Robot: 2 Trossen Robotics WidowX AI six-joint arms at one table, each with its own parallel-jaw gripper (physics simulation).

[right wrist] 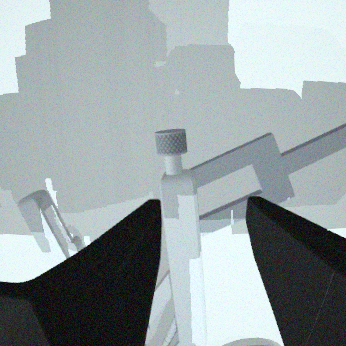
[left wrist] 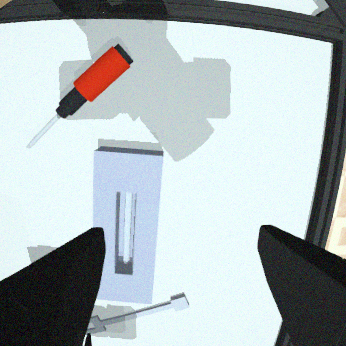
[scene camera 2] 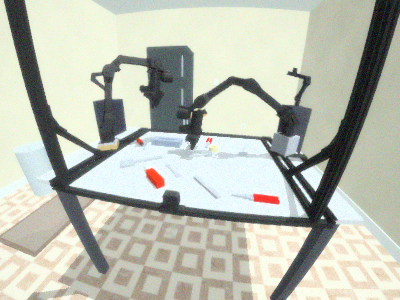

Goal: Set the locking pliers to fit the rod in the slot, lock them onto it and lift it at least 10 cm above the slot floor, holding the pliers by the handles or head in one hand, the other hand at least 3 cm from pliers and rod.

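Places are measured from the left arm's base along level axes (x ahead, y down, z left), in millimetres.
Pixels of known places: left gripper, fingertip midpoint: (left wrist: 182,237) (scene camera 2: 154,108); right gripper, fingertip midpoint: (right wrist: 203,209) (scene camera 2: 192,148); left arm's base at its link origin: (scene camera 2: 108,141); right arm's base at its link origin: (scene camera 2: 287,134).
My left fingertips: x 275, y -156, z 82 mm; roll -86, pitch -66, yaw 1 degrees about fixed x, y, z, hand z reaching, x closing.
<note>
Ahead of a thing's pixels: the offset from my left fingertips to its middle. "spot": to the spot under its first point.
The grey locking pliers @[dx +211, dy +202, dz -284 mm] (right wrist: 182,240) lie on the table in the right wrist view, knurled screw @[dx +159, dy +200, dz -229 mm] (right wrist: 171,142) toward the top, their other handle at the left; the jaws do not show there. My right gripper (right wrist: 203,209) (scene camera 2: 193,148) is open, low over the pliers, its fingertips on either side of the screw-end handle, the left one very close to it. The pale rod @[dx +58, dy +200, dz -82 mm] (left wrist: 127,227) lies in the slot of the lavender block @[dx +58, dy +192, dz -82 mm] (left wrist: 104,185) (scene camera 2: 167,142). My left gripper (left wrist: 182,237) (scene camera 2: 155,103) is open and empty, high above the block, well apart from the pliers.
A red-handled screwdriver @[dx -94, dy +196, dz -71 mm] (left wrist: 102,73) (scene camera 2: 140,142) lies beyond the block. A grey long-shafted tool @[dx +183, dy +206, dz -148 mm] (left wrist: 145,311) (right wrist: 272,160) lies beside the pliers. A yellow ring @[dx +292, dy +197, dz -252 mm] (scene camera 2: 214,148) and red-handled tool @[dx +311, dy +205, dz -132 mm] (scene camera 2: 209,140) are near the right gripper. A red block-like handle @[spot: dx -45, dy +180, dz -489 mm] (scene camera 2: 155,178) and another screwdriver @[dx +262, dy +204, dz -665 mm] (scene camera 2: 266,199) lie nearer the front.
</note>
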